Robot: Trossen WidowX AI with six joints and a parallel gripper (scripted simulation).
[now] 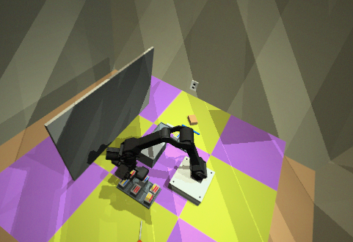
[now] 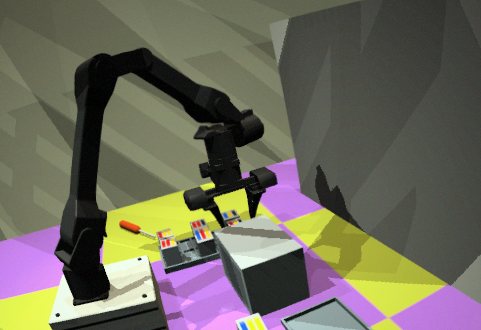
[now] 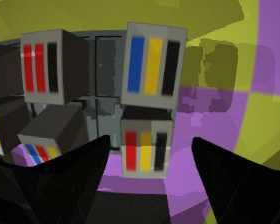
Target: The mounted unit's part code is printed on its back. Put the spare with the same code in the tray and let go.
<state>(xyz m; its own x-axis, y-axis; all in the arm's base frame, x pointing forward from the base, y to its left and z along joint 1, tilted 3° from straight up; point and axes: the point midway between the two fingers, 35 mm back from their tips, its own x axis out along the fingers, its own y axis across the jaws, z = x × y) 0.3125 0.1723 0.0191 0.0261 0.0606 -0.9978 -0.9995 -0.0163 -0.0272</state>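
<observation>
My gripper tip is right at the grey spare. Also, from my gripper tip: mounted unit: 2 cm behind, 18 cm to the right, 1 cm above; tall grey panel: 23 cm ahead, 18 cm to the right, 18 cm above; flat grey tray: 2 cm ahead, 37 cm to the right, 4 cm below.
</observation>
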